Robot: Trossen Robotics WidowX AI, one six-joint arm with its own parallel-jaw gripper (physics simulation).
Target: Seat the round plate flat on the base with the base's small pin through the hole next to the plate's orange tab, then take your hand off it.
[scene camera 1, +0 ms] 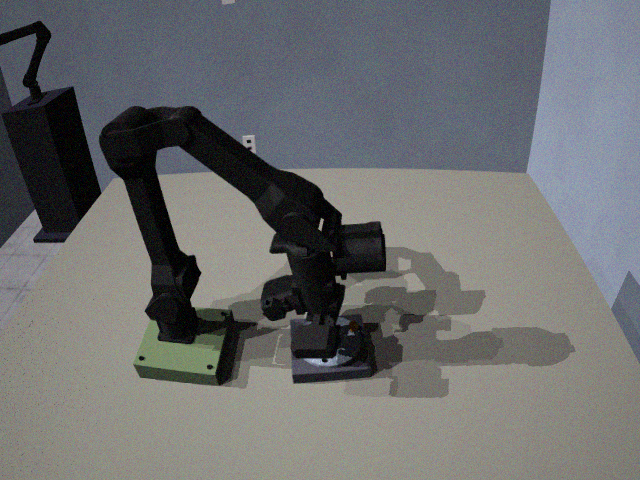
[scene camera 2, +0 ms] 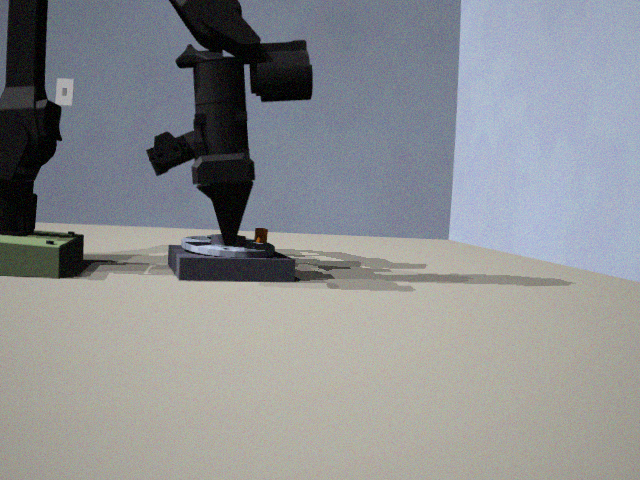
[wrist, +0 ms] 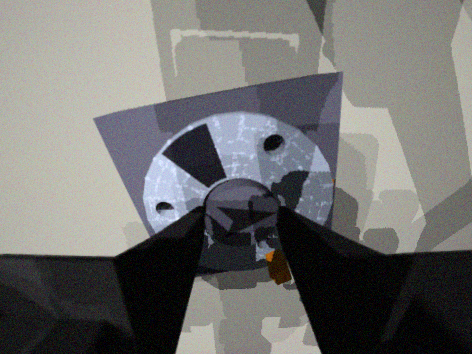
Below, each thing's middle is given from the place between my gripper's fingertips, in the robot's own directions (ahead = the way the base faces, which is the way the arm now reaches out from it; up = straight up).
Right now the round silver plate (scene camera 1: 350,345) is right at my hand. Also, from my hand: dark square base (scene camera 2: 187,266) (20 mm below); round hub (wrist: 239,212) (right at my hand).
